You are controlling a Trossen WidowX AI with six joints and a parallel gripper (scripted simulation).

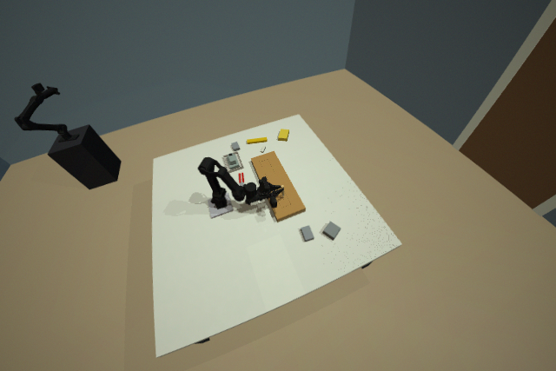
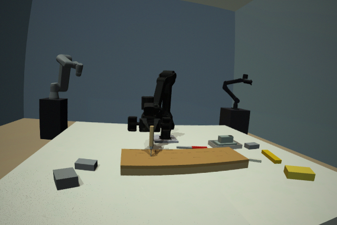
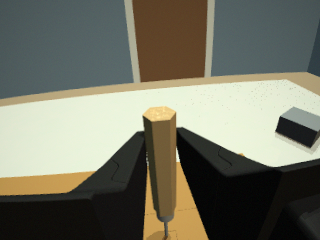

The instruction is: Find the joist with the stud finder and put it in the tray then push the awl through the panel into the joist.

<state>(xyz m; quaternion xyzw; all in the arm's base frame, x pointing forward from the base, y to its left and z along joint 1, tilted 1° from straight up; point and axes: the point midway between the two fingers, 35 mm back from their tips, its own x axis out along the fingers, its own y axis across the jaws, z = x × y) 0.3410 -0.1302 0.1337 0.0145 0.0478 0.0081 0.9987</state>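
My gripper tip is 60 mm above the wooden-handled pointed tool. Also, from my gripper tip: grey tray: 450 mm to the left, 230 mm behind, 130 mm below; then red-handled tool: 240 mm to the left, 210 mm behind, 140 mm below; then stud finder: 460 mm to the left, 230 mm behind, 100 mm below.
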